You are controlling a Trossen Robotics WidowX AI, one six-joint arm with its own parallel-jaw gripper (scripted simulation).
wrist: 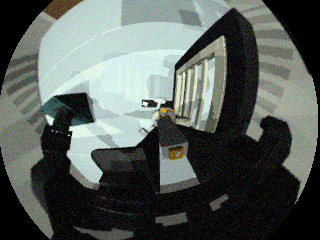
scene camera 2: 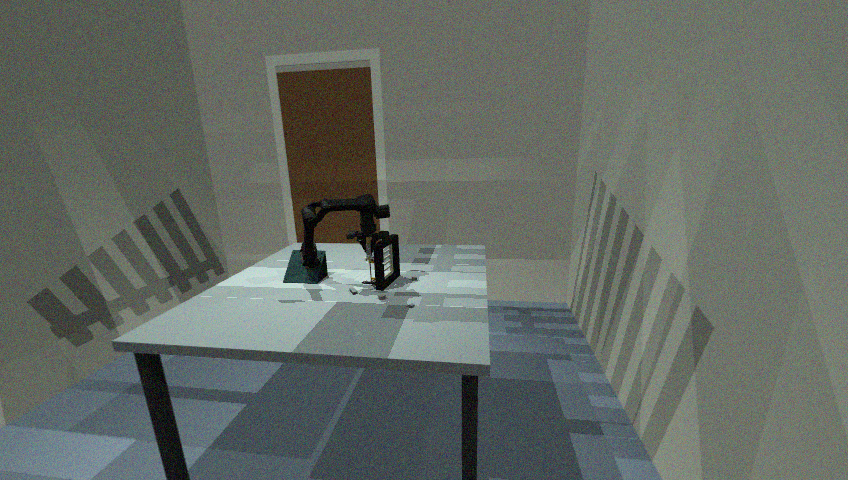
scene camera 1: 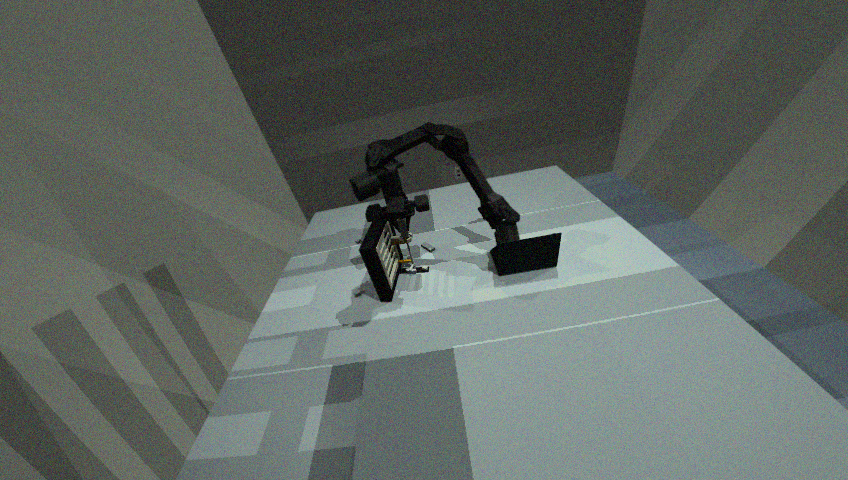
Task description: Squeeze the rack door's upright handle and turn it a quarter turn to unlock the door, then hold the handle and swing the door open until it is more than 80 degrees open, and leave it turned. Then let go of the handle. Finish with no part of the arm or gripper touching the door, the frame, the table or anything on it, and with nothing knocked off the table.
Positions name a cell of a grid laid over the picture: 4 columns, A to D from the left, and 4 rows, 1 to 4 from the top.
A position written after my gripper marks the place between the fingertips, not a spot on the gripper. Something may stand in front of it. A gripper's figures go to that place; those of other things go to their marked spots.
My gripper (wrist: C3) is 10 cm from the lens. An upright handle (wrist: C3): 6 cm from the lens.
